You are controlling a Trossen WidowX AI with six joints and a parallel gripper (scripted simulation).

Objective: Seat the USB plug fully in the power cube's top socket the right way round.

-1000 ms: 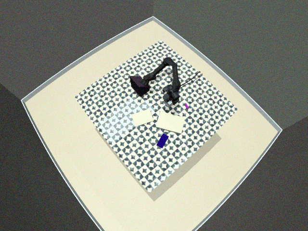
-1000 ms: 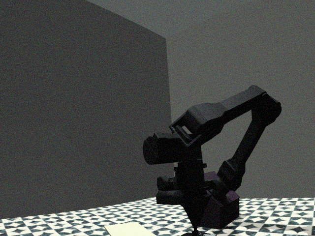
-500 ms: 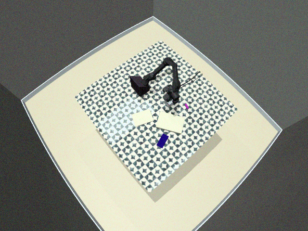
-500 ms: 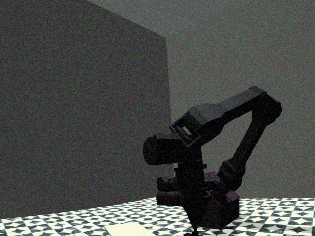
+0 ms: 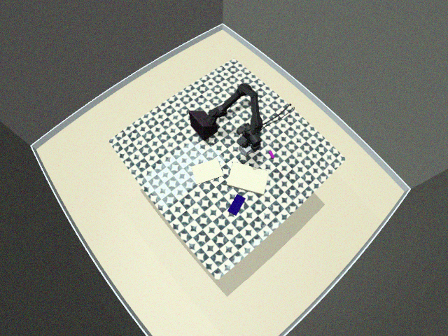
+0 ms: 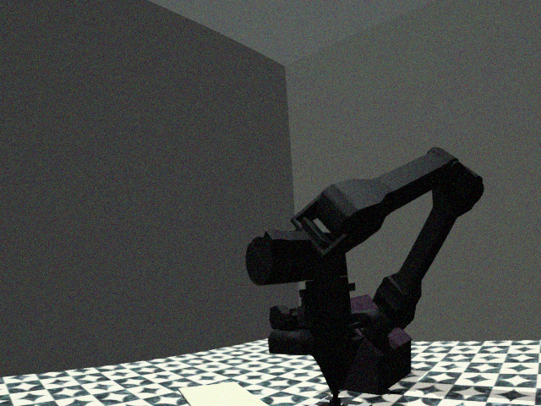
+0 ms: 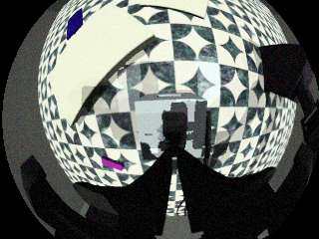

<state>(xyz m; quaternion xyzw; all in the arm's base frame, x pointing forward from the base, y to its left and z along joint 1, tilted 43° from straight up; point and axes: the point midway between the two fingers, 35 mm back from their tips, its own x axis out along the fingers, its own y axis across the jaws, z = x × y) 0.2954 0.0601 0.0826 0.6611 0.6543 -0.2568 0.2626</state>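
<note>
My gripper tip is now 20 mm above the usb plug. From my gripper tip the other things lie so: small magenta piece 150 mm ahead, 120 mm to the left, 100 mm below; blue card 260 mm ahead, 320 mm to the right, 100 mm below.
</note>
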